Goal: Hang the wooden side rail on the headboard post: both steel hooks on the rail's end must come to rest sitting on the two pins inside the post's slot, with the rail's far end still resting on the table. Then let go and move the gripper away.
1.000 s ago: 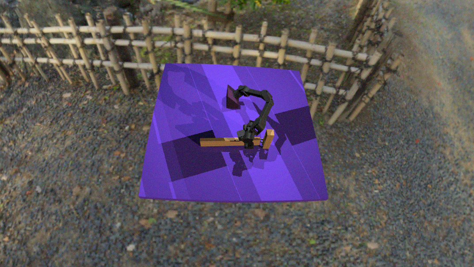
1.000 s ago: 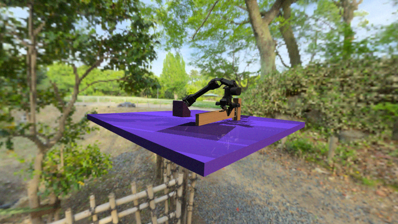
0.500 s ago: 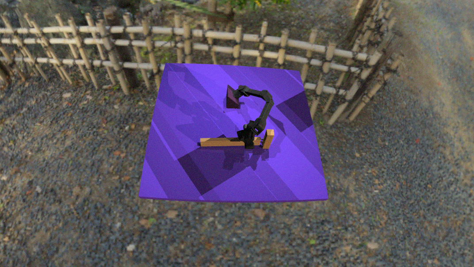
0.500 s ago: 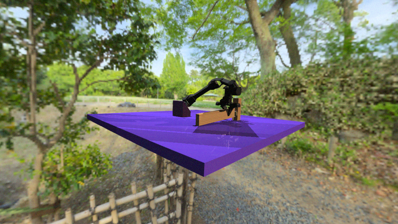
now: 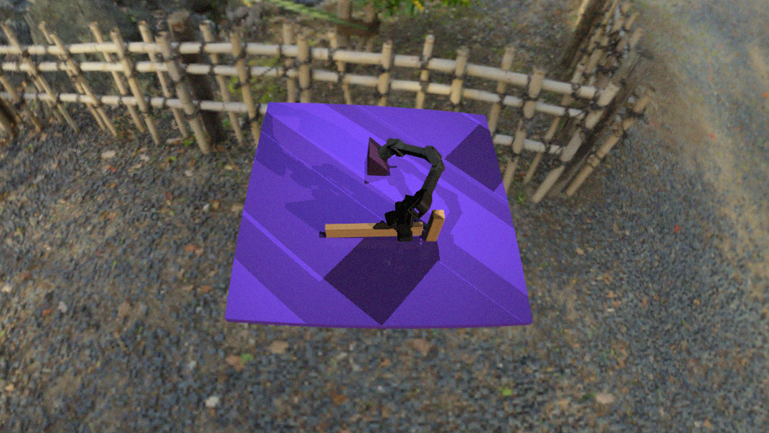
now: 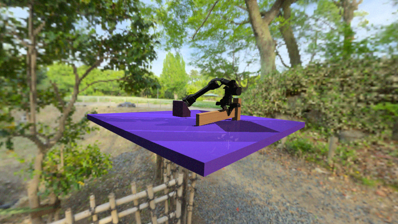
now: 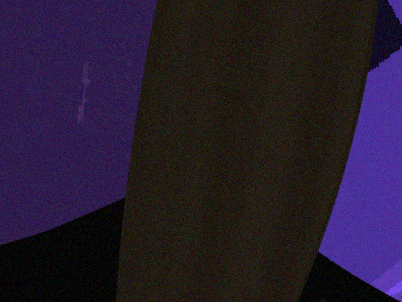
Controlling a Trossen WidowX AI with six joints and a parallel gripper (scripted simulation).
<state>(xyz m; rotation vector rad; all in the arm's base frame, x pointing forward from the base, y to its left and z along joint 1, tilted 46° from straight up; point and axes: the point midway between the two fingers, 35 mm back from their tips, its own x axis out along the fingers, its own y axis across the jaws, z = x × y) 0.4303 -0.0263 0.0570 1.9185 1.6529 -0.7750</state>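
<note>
The wooden headboard post lies 20 mm ahead of my gripper tip, 140 mm to the left of it and 40 mm above it.
</note>
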